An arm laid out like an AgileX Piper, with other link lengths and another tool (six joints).
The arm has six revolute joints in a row. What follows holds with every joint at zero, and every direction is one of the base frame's. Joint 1 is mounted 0.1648 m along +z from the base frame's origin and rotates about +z. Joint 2 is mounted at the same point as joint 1 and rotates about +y. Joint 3 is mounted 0.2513 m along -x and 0.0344 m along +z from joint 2 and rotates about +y. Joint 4 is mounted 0.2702 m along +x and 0.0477 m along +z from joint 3 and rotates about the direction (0.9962, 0, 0.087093). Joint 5 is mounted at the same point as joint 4 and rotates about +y. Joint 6 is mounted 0.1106 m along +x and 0.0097 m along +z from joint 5 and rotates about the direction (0.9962, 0, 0.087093). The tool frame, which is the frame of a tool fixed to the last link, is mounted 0.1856 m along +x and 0.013 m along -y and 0.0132 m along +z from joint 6; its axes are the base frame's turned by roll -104.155, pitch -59.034 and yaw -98.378 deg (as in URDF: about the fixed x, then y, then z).
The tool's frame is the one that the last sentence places.
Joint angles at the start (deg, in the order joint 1, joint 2, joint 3, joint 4, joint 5, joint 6):
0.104 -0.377 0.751 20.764 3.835 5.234
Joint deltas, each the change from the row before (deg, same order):
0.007 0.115 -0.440 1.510 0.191 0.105
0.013 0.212 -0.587 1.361 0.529 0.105
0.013 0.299 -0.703 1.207 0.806 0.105
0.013 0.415 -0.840 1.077 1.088 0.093
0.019 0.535 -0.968 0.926 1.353 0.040
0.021 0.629 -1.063 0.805 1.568 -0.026
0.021 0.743 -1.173 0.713 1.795 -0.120
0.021 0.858 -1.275 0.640 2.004 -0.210
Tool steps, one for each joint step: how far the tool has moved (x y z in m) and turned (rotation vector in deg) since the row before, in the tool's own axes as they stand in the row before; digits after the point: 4 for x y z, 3 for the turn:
0.0005 -0.0026 -0.0013 0.249 -0.692 1.447
-0.0005 -0.0025 -0.0012 0.099 -0.867 1.203
-0.0014 -0.0023 -0.0011 -0.034 -1.003 0.970
-0.0023 -0.0022 -0.0010 -0.174 -1.152 0.743
-0.0032 -0.0020 -0.0010 -0.315 -1.271 0.459
-0.0040 -0.0018 -0.0009 -0.435 -1.360 0.207
-0.0048 -0.0016 -0.0008 -0.564 -1.458 -0.050
-0.0056 -0.0014 -0.0008 -0.687 -1.557 -0.283

